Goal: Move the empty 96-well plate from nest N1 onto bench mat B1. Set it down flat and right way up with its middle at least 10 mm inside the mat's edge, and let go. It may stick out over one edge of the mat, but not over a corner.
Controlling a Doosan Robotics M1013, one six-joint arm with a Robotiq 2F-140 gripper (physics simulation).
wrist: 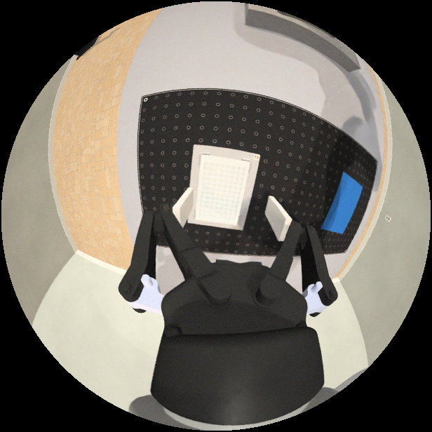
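The empty 96-well plate [220, 192], white with a fine grid of wells, lies flat in nest N1 [199, 150], a light grey frame with a small tag at its upper right corner. The blue bench mat B1 [343, 204] lies to the right. My gripper [230, 200] is open and empty, with its pale finger pads wide apart. It hangs above the board, and the view does not tell how high. The left pad appears by the nest's lower left edge, the right pad well to the right of the nest. The plate is not between the pads.
A black perforated board [167, 135] lies under the nest and the mat, on a light grey table top [200, 50]. A grey block-like base [300, 35] stands at the upper right. Wood-patterned floor [90, 150] shows at the left.
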